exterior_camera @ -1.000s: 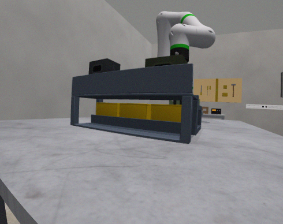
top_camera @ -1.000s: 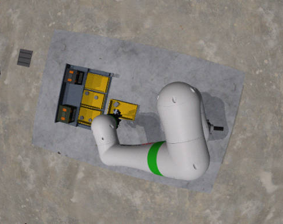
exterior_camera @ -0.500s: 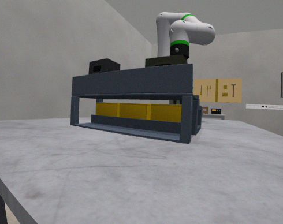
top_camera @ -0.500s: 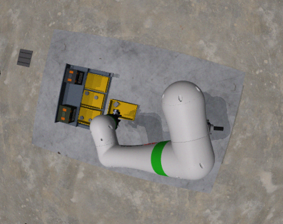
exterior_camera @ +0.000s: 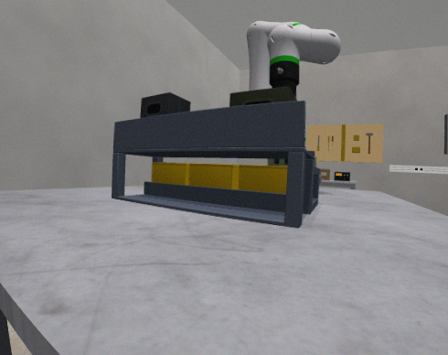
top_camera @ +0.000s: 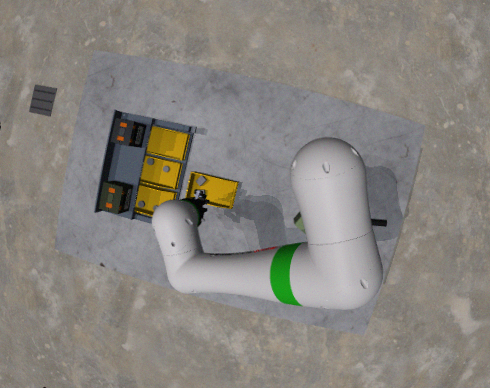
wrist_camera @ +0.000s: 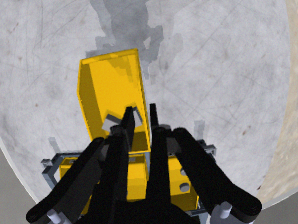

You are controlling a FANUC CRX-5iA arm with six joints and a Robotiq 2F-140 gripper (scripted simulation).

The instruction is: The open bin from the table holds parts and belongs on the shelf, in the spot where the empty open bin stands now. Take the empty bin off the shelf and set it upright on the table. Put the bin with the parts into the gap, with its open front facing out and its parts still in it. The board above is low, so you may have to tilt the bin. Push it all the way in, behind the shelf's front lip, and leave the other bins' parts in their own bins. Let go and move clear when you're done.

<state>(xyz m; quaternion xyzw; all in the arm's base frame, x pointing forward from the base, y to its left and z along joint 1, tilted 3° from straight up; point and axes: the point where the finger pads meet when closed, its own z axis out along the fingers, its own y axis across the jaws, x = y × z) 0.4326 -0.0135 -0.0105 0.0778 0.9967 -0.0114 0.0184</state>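
The grey part lies 120 mm below my hand, 80 mm to the right of it and 30 mm ahead of it. The rest, counted from my hand: dark shelf (230 mm ahead, 100 mm to the right, 60 mm below); black box (280 mm ahead, 230 mm to the right, 30 mm above).
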